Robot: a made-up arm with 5 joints.
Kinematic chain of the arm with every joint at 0, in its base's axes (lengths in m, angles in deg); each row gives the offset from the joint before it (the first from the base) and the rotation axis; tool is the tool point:
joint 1: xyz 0 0 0.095 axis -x
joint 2: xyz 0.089 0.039 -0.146 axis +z
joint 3: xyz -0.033 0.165 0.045 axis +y
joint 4: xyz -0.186 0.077 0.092 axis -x
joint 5: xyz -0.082 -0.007 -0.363 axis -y
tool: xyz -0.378 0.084 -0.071
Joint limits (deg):
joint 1: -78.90..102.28
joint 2: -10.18..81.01
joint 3: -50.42..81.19
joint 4: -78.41..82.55
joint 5: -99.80..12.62
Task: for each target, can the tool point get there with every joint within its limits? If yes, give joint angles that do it. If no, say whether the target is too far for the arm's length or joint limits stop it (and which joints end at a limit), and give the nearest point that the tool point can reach.
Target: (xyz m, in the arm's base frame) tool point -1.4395 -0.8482 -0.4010
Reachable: no: too far | nearest point -0.7844 -0.5146 -0.2059 | short by 0.761 m
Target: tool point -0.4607 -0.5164 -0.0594
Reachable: yes | joints 26.00 73.97 -27.53 -40.05 -41.37
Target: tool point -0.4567 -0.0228 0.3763
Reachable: yes | joints -15.07 37.53 41.84 -15.65 -54.60
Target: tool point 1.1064 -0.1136 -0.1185
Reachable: no: joint limits stop it (at a limit: joint 1, joint 2, joint 4, joint 5) | nearest point 0.3001 -0.5154 -0.0903 | short by 0.901 m
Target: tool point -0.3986 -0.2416 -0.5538
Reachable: yes | joints 22.02 28.03 -30.80 15.73 -7.36
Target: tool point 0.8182 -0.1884 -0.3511
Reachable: no: joint limits stop it (at a limit: joint 1, joint 2, joint 4, joint 5) | nearest point 0.2541 -0.3083 -0.4276 | short by 0.582 m
